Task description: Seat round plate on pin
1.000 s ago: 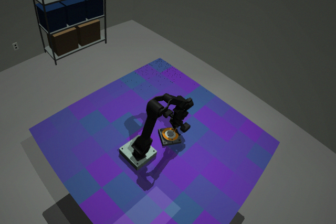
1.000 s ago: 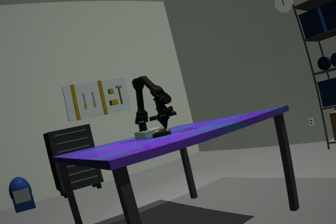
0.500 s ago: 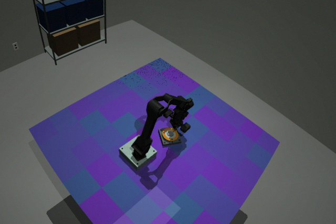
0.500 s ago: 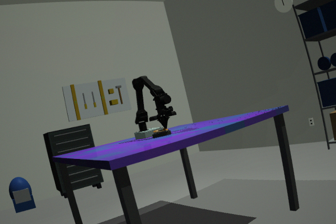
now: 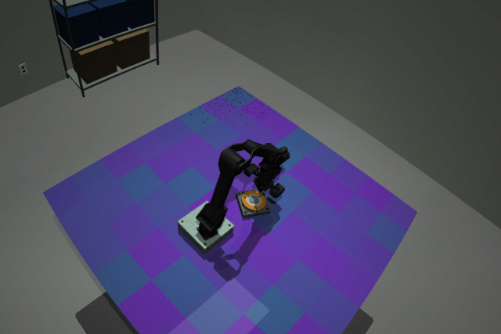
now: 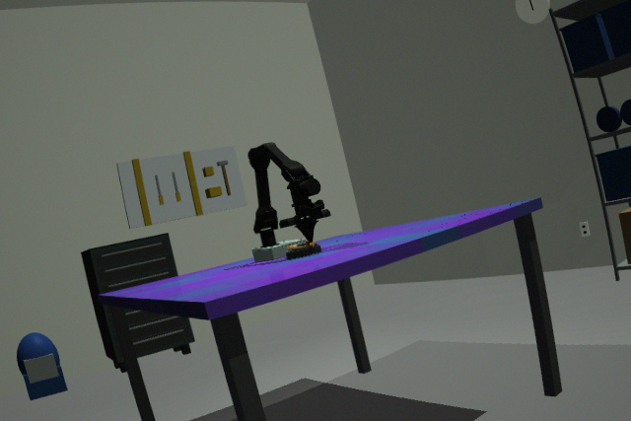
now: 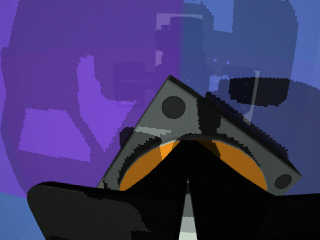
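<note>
The round plate is 3 cm behind my gripper tip and 1 cm to the right of it. Round my gripper tip: grey square base (5 cm behind, 2 cm to the right, 2 cm below).
</note>
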